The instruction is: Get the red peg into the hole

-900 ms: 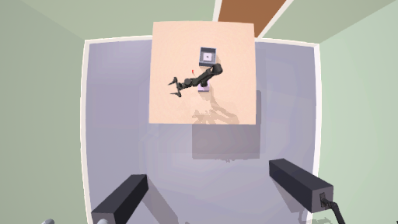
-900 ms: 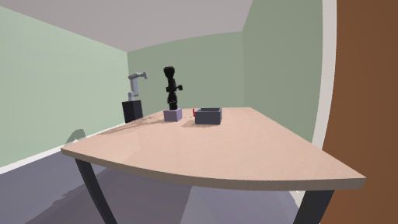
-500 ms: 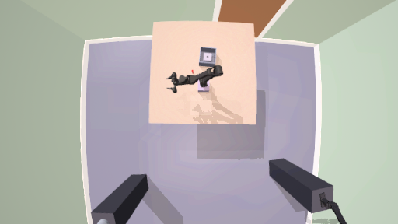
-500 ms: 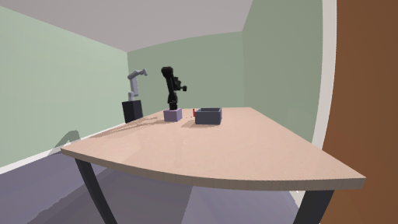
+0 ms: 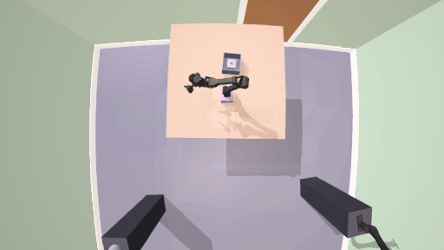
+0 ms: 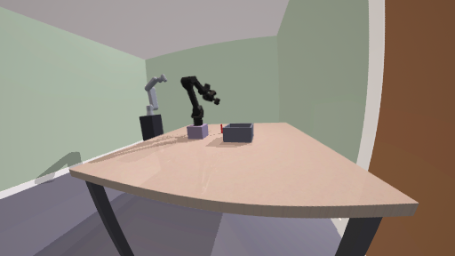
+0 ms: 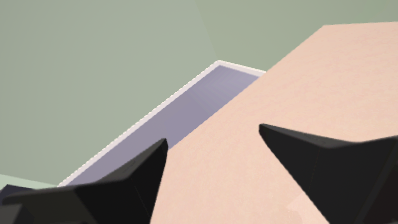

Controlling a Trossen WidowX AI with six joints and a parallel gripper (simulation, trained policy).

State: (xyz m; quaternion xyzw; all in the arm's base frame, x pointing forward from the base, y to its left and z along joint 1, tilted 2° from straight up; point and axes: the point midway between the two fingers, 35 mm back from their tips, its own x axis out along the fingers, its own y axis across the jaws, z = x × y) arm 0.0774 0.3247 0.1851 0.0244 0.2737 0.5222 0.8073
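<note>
Now: gripper tip 8 cm short of the red peg, 24 cm to the left of it and 24 cm above it. Round my gripper tip: grey box (24 cm ahead, 43 cm to the right, 25 cm below); plate (24 cm ahead, 43 cm to the right, 23 cm below).
</note>
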